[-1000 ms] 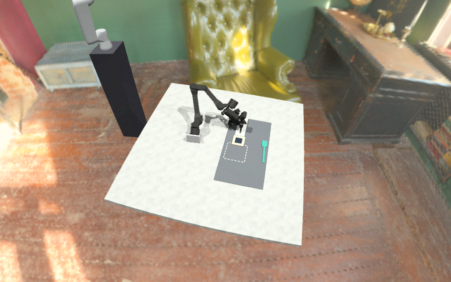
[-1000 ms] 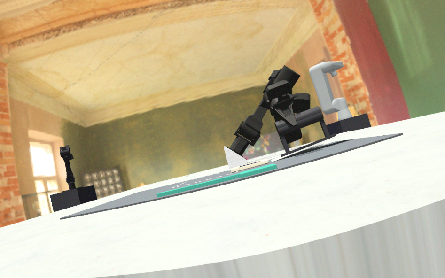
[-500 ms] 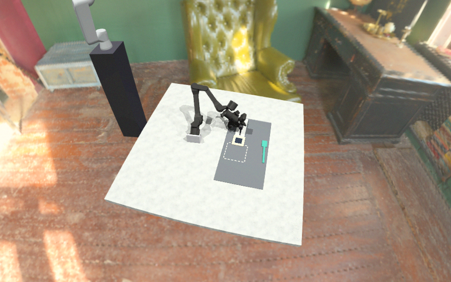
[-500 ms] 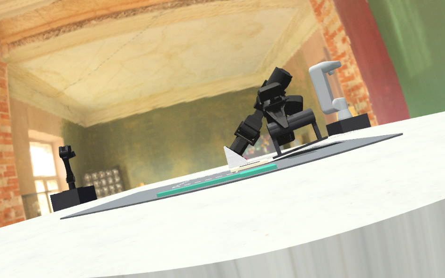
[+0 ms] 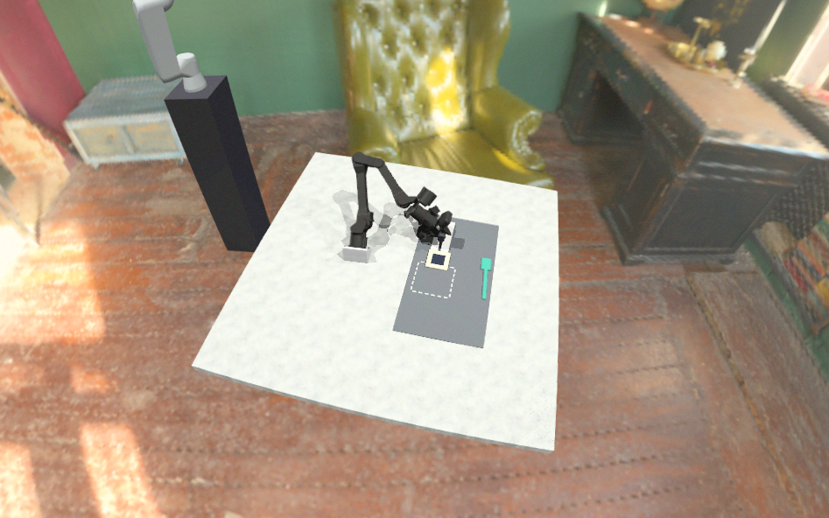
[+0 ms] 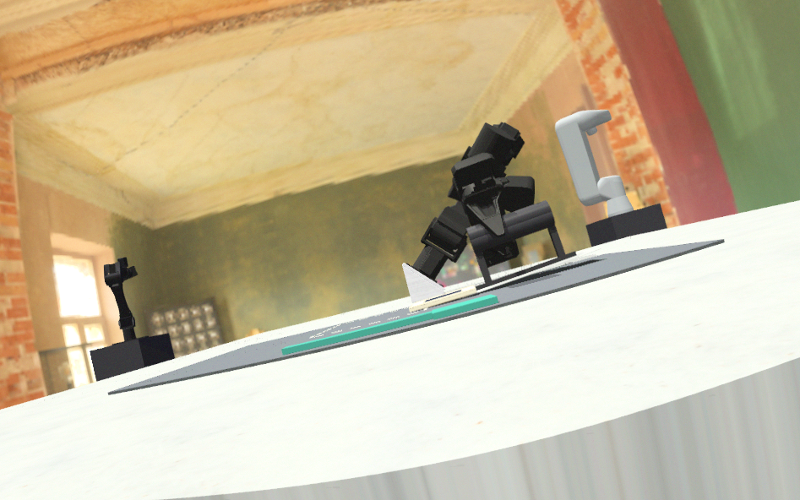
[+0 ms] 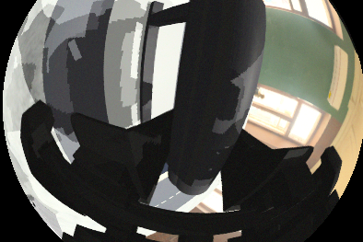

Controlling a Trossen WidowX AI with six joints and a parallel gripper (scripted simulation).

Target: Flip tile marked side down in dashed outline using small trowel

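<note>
Right now my gripper tip is 40 mm past the cream tile, 90 mm to the left of it and 50 mm above it. From my gripper tip the other things lie so: black-handled float (30 mm behind, 10 mm below); teal trowel (160 mm ahead, 150 mm to the right, 50 mm below); grey mat (20 mm ahead, 150 mm to the right, 70 mm below).
</note>
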